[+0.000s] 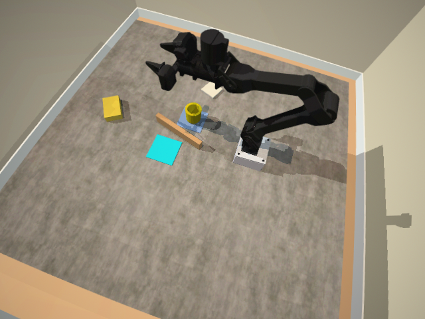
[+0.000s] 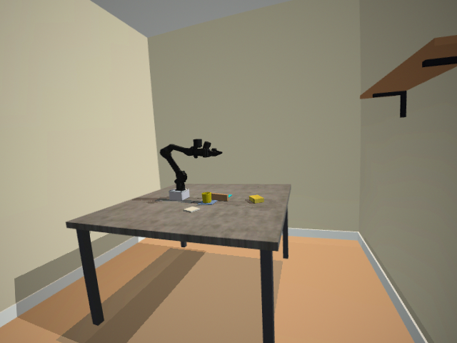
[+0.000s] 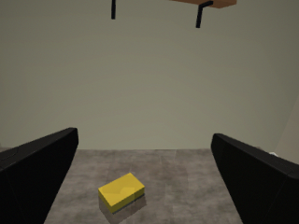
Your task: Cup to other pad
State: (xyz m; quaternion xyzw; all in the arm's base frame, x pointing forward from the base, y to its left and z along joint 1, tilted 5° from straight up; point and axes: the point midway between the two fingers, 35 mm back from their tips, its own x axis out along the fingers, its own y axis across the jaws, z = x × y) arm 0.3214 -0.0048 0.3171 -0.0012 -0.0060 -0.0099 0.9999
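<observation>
Now: gripper tip 10 cm past the yellow cup, 7 cm to the left of it and 33 cm above it. The rest, counted from my gripper tip: wooden bar: 7 cm behind, 3 cm to the left, 35 cm below; pale blue pad: 9 cm behind, 7 cm to the right, 37 cm below; blue marble: 11 cm behind, 8 cm to the right, 35 cm below.
</observation>
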